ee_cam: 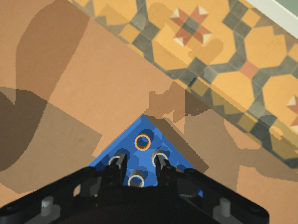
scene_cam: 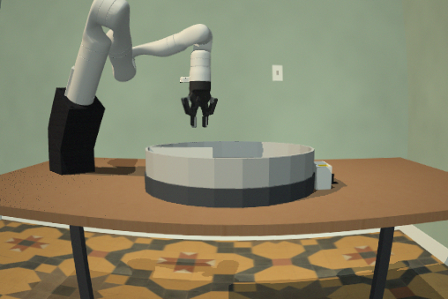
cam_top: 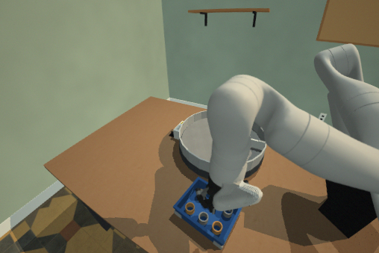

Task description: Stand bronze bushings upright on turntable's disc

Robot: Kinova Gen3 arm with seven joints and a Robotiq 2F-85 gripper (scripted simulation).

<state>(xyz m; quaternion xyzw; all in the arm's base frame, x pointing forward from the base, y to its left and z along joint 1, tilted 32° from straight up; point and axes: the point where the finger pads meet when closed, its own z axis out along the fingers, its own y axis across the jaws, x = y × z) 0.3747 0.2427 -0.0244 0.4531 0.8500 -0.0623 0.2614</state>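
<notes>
The blue crate is 40 mm ahead of my hand, 40 mm to the right of it and 130 mm below it. From my hand the other things lie so: turntable disc (70 mm ahead, 390 mm to the right, 100 mm below).
</notes>
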